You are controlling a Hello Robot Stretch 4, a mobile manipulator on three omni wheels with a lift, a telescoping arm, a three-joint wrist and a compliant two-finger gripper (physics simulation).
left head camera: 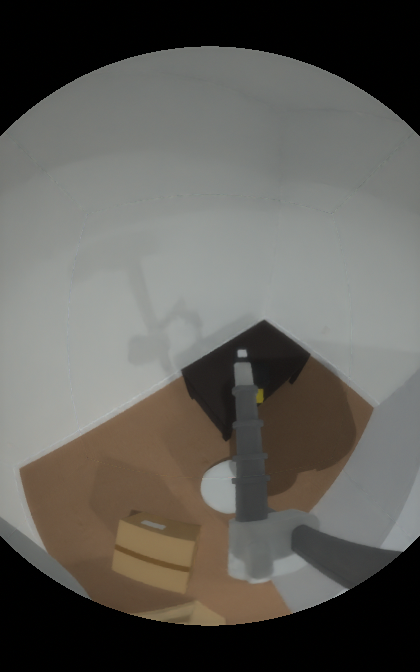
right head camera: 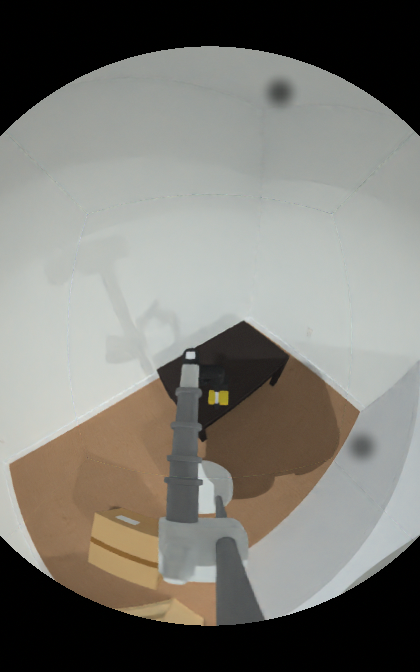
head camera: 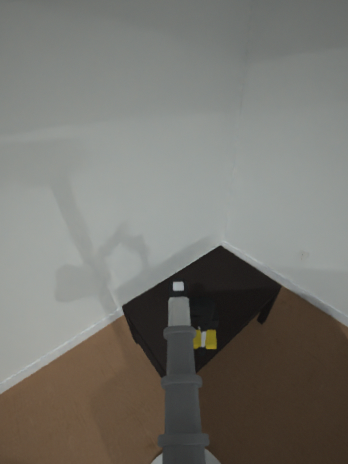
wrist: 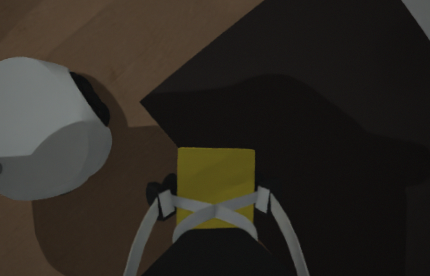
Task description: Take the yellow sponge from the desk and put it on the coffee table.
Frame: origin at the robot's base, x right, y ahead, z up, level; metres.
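Where they show: gripper, fingertip midpoint: (head camera: 200, 341) (wrist: 213, 186).
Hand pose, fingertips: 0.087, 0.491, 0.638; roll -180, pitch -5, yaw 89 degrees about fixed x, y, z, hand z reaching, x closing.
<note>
After its pixels a point has its place, as x, y, z.
My gripper (head camera: 203, 339) {0.087, 0.491, 0.638} (right head camera: 217, 398) (wrist: 213, 186) {0.087, 0.491, 0.638} is shut on the yellow sponge (head camera: 211, 339) {0.126, 0.476, 0.687} (left head camera: 259, 396) (right head camera: 225, 398) (wrist: 216, 170) {0.064, 0.491, 0.685}, with one fingertip at each side of it. The dark coffee table (head camera: 240, 280) {0.423, 0.987, 0.422} (left head camera: 280, 345) (right head camera: 250, 347) (wrist: 325, 50) {-0.112, 0.738, 0.422} stands in the room corner. In the head view the sponge shows over the table's near right part. In the wrist view it overlaps the table's edge near one corner. The gap between sponge and tabletop cannot be judged. In the left head view the arm hides much of the gripper. I cannot identify the desk.
A cardboard box (left head camera: 152, 560) (right head camera: 120, 552) stands on the floor at the lower left. Walls meet behind the table. A large pale surface (left head camera: 370, 480) (right head camera: 320, 520) lies at the right. My round white base (left head camera: 217, 487) (wrist: 45, 125) {-0.009, 0.076, 0.187} shows near the table.
</note>
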